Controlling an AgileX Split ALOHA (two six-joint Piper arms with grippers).
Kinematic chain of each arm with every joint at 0, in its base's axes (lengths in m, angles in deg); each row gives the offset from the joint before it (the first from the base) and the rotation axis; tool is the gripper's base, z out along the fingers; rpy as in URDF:
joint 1: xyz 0 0 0.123 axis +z
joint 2: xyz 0 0 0 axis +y
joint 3: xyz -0.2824 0 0.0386 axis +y
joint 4: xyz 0.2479 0 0.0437 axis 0.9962 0 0.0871
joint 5: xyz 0 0 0 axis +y
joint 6: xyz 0.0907 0 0.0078 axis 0.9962 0 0.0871
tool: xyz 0 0 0 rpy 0 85 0
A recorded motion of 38 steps. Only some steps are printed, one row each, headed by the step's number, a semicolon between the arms.
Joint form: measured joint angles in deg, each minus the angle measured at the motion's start. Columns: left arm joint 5, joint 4, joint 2, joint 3, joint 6, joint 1; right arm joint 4, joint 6, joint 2, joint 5, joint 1, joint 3.
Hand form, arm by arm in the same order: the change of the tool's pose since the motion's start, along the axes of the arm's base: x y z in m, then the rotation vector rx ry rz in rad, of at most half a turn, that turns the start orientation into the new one. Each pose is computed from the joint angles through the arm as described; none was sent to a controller.
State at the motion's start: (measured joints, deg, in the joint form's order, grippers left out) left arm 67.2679 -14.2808 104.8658 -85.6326 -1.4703 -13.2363; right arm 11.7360 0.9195 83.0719 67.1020 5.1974 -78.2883
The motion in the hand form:
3: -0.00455 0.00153 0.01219 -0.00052 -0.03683 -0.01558; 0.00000 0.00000 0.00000 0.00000 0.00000 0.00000
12: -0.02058 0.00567 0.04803 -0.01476 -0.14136 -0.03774; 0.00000 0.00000 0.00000 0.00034 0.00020 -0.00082
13: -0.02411 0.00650 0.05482 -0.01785 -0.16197 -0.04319; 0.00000 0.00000 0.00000 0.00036 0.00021 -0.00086
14: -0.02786 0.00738 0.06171 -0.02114 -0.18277 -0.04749; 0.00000 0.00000 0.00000 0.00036 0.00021 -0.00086
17: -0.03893 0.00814 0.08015 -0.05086 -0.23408 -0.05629; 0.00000 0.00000 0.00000 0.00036 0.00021 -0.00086
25: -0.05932 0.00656 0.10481 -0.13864 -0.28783 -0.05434; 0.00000 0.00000 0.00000 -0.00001 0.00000 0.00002
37: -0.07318 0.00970 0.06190 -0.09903 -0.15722 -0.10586; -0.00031 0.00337 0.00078 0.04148 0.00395 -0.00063
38: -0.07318 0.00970 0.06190 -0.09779 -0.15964 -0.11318; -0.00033 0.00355 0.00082 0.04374 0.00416 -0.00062
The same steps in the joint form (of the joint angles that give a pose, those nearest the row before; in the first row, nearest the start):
3: 0.04 0.32 -1.91 0.00 0.84 0.00; 0.00 0.00 0.00 0.00 0.00 0.00
12: 0.04 0.57 -7.64 0.00 2.16 0.00; 0.00 0.05 0.00 0.00 0.00 0.00
13: 0.04 0.57 -8.75 0.00 2.49 0.00; 0.00 0.05 0.00 0.00 0.00 0.00
14: 0.04 0.57 -9.89 0.00 2.77 0.00; 0.00 0.05 0.00 0.00 0.00 0.00
17: 0.04 -0.70 -12.94 0.00 3.53 0.00; 0.00 0.05 0.00 0.00 0.00 0.00
25: 0.06 -5.12 -17.65 0.75 3.92 0.00; 0.00 0.00 0.00 0.00 0.00 0.00
37: 0.06 -5.20 -18.49 10.34 7.42 0.00; 2.37 0.05 0.00 0.00 0.00 0.00
38: 0.06 -5.20 -18.49 10.34 7.87 0.00; 2.50 0.05 0.00 0.00 0.00 0.00

